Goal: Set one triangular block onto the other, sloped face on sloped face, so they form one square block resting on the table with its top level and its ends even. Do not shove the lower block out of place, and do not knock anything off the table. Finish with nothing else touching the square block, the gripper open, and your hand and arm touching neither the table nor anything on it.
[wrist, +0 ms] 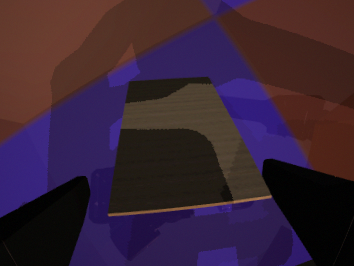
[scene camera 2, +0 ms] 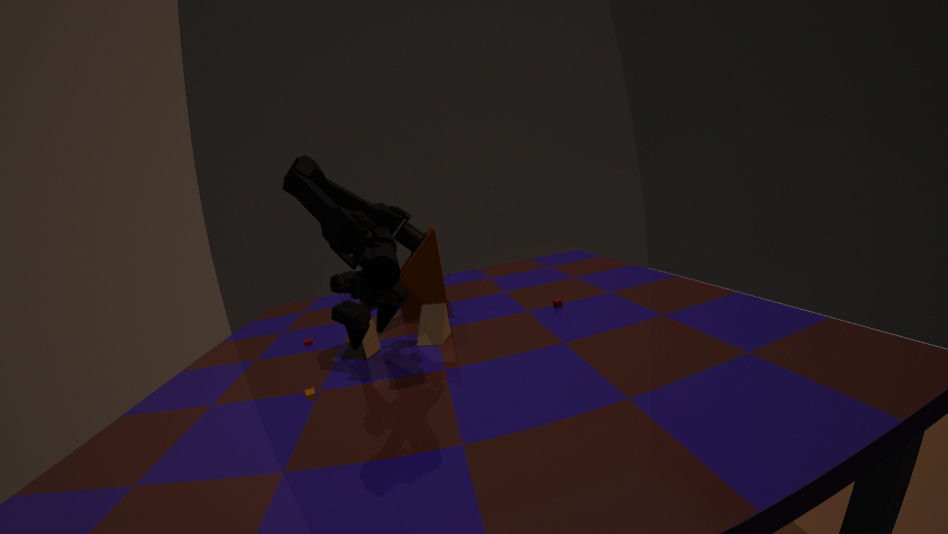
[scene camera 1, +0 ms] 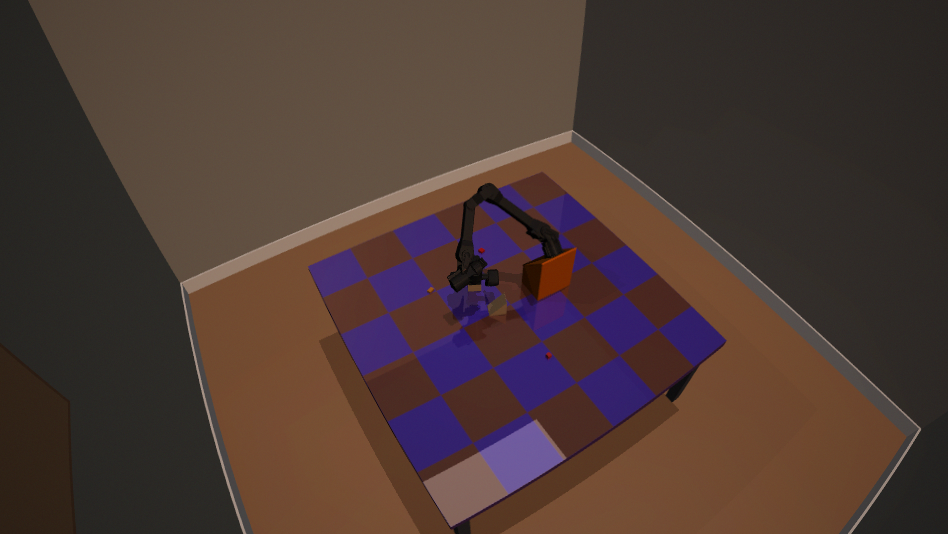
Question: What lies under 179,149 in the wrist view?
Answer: A tan triangular block.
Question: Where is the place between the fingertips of the gripper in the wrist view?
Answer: At 178,176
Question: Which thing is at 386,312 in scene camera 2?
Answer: The gripper.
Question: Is the gripper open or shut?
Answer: Open.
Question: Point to a tan triangular block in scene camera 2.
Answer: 434,328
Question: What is the gripper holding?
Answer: Nothing.
